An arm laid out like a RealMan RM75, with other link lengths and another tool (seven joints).
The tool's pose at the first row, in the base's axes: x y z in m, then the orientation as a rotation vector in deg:
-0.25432 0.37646 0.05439 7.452 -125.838 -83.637
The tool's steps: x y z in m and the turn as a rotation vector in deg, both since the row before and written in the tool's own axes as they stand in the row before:
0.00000 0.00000 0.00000 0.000 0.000 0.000
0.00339 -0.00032 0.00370 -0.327 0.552 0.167
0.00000 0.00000 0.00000 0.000 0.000 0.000
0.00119 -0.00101 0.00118 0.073 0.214 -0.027
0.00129 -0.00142 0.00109 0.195 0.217 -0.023
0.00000 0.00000 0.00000 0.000 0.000 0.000
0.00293 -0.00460 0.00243 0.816 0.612 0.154
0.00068 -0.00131 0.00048 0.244 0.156 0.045
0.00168 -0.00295 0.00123 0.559 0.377 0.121
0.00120 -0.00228 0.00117 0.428 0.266 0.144
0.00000 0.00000 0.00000 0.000 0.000 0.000
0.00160 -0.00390 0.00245 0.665 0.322 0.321
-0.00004 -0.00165 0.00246 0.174 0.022 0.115
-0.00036 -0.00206 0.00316 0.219 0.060 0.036
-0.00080 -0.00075 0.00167 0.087 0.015 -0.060
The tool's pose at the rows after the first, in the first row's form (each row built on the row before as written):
-0.25432 0.37646 0.05439 7.452 -125.838 -83.637
-0.25901 0.37827 0.05417 7.542 -125.111 -83.695
-0.25901 0.37827 0.05417 7.542 -125.111 -83.695
-0.26078 0.37842 0.05335 7.747 -125.002 -83.553
-0.26267 0.37828 0.05223 7.992 -124.982 -83.276
-0.26267 0.37828 0.05223 7.992 -124.982 -83.276
-0.26721 0.37732 0.04847 8.531 -125.070 -82.091
-0.26827 0.37690 0.04741 8.674 -125.117 -81.747
-0.27085 0.37600 0.04505 8.995 -125.201 -80.942
-0.27286 0.37549 0.04313 9.167 -125.270 -80.306
-0.27286 0.37549 0.04313 9.167 -125.270 -80.306
-0.27613 0.37511 0.03954 9.265 -125.426 -79.299
-0.27762 0.37633 0.03729 9.215 -125.510 -79.041
-0.27927 0.37803 0.03433 9.295 -125.612 -78.764
-0.27957 0.37931 0.03282 9.404 -125.675 -78.698

